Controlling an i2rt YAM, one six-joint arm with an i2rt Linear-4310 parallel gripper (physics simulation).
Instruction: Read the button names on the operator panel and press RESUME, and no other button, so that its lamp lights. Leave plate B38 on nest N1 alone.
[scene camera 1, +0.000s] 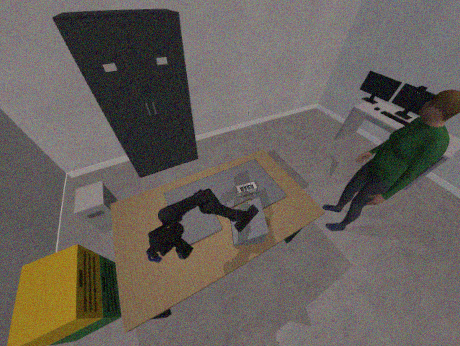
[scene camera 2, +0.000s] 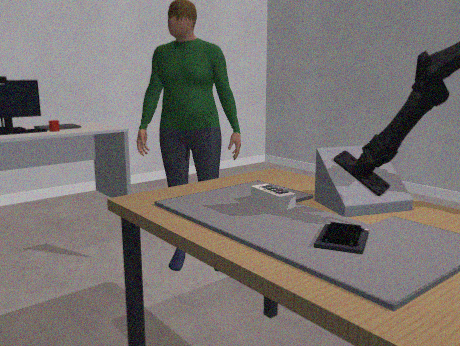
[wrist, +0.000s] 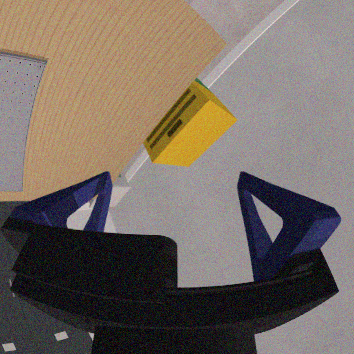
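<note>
The likely operator panel is a small white box with dark buttons on top, standing on the grey mat. The button names are too small to read, and I cannot tell any lamp's state. A black square holder, likely nest N1, lies on the mat in scene camera 2; plate B38 cannot be told apart on it. My gripper is open and empty, its blue fingers wide apart. It is over the wooden table's left part in scene camera 1, away from the panel.
A grey wedge beside the panel carries the arm's black base. A yellow cabinet stands past the table's left end. A person in green stands beyond the table. A dark cupboard stands behind it.
</note>
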